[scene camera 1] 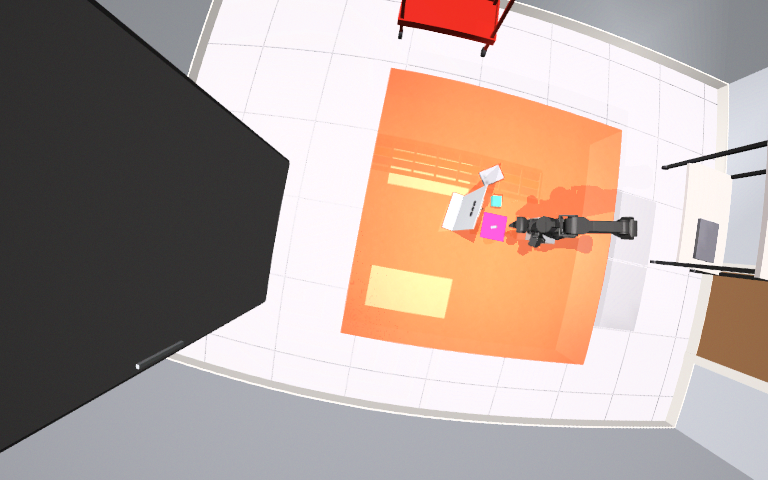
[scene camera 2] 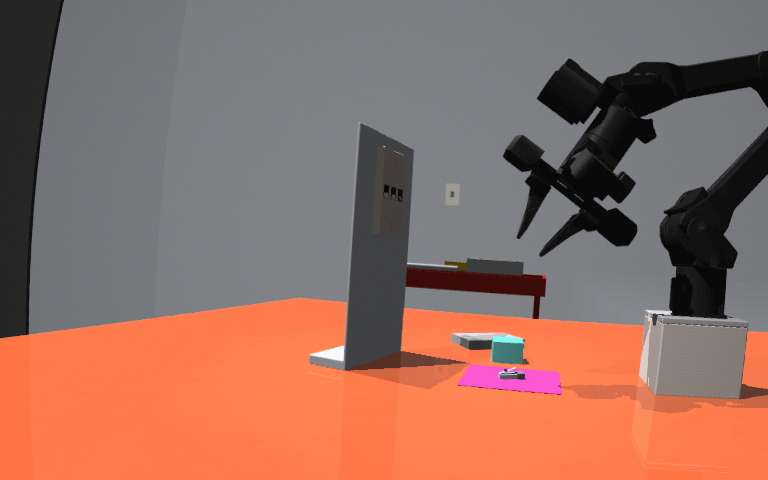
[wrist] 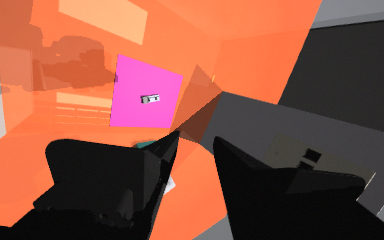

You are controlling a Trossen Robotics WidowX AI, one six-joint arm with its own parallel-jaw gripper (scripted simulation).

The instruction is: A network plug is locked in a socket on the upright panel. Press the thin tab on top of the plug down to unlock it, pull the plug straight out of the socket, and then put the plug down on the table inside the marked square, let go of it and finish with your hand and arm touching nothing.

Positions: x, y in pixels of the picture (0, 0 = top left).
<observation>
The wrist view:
gripper: 196, 138
upright panel: 279, 136
pink marked square: 133, 79
</observation>
